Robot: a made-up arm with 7 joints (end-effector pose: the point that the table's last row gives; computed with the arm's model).
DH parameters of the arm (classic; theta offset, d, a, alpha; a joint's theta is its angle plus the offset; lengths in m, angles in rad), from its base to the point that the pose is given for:
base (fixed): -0.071 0 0 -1.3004
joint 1: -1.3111 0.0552 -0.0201 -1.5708
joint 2: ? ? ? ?
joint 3: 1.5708 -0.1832 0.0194 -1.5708
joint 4: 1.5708 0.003 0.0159 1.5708
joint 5: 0 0.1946 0 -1.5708
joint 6: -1.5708 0 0.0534 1.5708
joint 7: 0 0 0 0
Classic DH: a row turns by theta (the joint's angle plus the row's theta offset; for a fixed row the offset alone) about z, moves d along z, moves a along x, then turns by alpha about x.
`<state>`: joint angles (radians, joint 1 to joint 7).
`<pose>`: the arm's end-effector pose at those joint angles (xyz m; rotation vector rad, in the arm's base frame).
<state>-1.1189 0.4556 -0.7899 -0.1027 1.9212 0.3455 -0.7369</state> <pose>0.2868 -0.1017 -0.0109 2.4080 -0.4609 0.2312</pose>
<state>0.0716 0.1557 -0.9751 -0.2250 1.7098 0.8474 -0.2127</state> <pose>0.1125 -0.0885 -0.2176 1.6143 0.1422 -0.3226</pose>
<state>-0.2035 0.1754 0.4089 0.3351 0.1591 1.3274 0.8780</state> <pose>0.1675 0.1927 -0.3086 0.7612 1.6191 1.1398</pose>
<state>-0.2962 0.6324 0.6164 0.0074 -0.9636 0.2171 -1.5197</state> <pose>0.2474 0.2854 -0.0755 -0.1229 -0.4711 -1.1790</pose>
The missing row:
joint 2: 1.2915 0 -0.0051 1.5708
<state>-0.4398 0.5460 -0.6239 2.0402 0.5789 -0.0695 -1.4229</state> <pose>0.0096 0.3222 -0.3213 -0.2057 2.5910 -1.0583</pose>
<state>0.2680 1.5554 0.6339 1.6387 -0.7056 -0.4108 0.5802</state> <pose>-0.0347 0.4833 0.0254 0.9958 0.0672 1.9910</pose>
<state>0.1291 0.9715 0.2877 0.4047 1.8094 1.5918 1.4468</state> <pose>0.1275 0.3449 -0.1137 -1.8805 0.6422 -0.9090</pose>
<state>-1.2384 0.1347 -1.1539 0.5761 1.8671 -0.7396 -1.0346</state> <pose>0.2859 -0.1602 -0.1796 -2.3403 0.1357 0.9273</pose>
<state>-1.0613 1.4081 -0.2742 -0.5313 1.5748 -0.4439 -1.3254</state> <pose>0.2468 0.0480 0.0957 -2.9594 -0.7071 -0.2844</pose>
